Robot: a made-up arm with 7 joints.
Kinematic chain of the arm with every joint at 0, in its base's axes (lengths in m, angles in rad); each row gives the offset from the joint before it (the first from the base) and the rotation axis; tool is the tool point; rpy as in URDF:
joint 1: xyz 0 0 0.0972 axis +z
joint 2: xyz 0 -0.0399 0.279 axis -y
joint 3: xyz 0 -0.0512 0.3 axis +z
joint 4: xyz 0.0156 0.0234 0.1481 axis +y
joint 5: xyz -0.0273 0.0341 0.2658 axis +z
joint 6: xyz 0 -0.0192 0.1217 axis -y
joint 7: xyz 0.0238 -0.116 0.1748 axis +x
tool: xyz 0 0 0 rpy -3.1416 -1.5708 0
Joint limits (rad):
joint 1: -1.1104..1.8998
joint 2: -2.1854..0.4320
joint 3: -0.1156..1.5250
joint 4: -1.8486..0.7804
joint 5: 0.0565..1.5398
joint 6: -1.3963..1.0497
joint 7: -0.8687..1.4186
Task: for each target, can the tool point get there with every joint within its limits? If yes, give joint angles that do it. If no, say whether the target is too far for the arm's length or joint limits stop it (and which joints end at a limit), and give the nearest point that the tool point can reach.
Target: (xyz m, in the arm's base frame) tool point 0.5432 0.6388 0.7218
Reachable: yes | joints 1.5184 -1.4413 0.9050 -1.1839 0.7401 0.2528 -0.4211
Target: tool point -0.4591 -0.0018 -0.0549
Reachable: no: joint limits stop it (at a limit: joint 1, joint 2, joint 4, joint 6) | nearest point -0.4027 0.2527 -0.1276 | short by 0.271 m
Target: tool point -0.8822 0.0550 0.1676
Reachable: no: joint limits stop it (at a limit: joint 2, joint 4, joint 5) | nearest point -0.6174 0.0385 0.4088 | short by 0.359 m
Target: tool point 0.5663 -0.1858 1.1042
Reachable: yes | joints -0.0305 -1.0928 0.3643 -1.0196 1.1261 -0.2855 -0.2797
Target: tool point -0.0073 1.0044 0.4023
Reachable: yes | joints 1.6003 -1.6334 0.4893 -0.3412 1.2866 -0.3762 1.0639
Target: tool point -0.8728 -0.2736 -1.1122
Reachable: no: too far | nearest point -0.3461 0.3110 -0.3762 | short by 1.077 m
